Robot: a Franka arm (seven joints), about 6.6 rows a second.
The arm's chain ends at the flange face. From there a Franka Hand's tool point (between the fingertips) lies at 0.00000 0.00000 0.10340 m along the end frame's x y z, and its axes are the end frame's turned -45 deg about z.
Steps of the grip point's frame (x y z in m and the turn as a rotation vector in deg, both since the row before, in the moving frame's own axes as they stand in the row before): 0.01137, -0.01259, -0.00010, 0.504, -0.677, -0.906; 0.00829, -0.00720, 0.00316, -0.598, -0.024, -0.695; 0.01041, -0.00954, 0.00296, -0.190, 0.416, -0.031; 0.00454, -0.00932, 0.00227, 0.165, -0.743, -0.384
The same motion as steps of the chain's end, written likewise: 0.00064, -0.01717, -0.00009, -0.122, -0.835, -0.906; 0.00003, -0.01174, 0.00317, -0.440, 0.406, -0.695; -0.00016, -0.01382, 0.00296, 0.160, 0.429, -0.031; -0.00222, -0.01054, 0.00228, -0.409, -0.642, -0.384
